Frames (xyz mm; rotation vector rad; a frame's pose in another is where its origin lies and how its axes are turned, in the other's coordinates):
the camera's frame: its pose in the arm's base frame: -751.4 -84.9 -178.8 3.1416 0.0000 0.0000
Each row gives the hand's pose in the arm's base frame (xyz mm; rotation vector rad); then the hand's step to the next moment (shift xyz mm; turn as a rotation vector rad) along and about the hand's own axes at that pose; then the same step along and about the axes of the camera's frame.
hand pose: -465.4 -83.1 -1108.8 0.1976 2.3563 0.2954
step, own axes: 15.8 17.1 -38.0 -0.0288 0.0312 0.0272
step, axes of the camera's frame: -36.8 -14.2 -20.7 0.0413 -0.0277 -0.0084
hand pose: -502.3 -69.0 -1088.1 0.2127 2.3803 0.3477
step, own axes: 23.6 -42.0 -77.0 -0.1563 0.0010 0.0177
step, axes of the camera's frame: -71.8 48.7 -27.0 0.1267 0.0344 -0.0866
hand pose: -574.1 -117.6 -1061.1 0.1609 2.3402 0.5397
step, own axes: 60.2 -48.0 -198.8 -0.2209 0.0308 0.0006
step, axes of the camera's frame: -177.2 94.2 -72.1 0.1615 0.0301 -0.1509
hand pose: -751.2 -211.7 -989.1 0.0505 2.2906 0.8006
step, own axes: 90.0 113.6 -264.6 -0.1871 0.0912 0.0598
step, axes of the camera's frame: -255.4 26.6 -158.4 0.1623 -0.0587 -0.1308
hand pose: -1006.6 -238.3 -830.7 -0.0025 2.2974 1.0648
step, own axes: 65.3 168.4 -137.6 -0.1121 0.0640 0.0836
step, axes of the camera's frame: -165.7 -34.2 -151.4 0.1198 -0.0747 -0.0611
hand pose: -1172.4 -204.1 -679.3 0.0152 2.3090 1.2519
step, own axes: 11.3 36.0 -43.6 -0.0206 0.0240 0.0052
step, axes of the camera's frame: -37.0 10.6 -42.9 0.0148 -0.0128 -0.0254
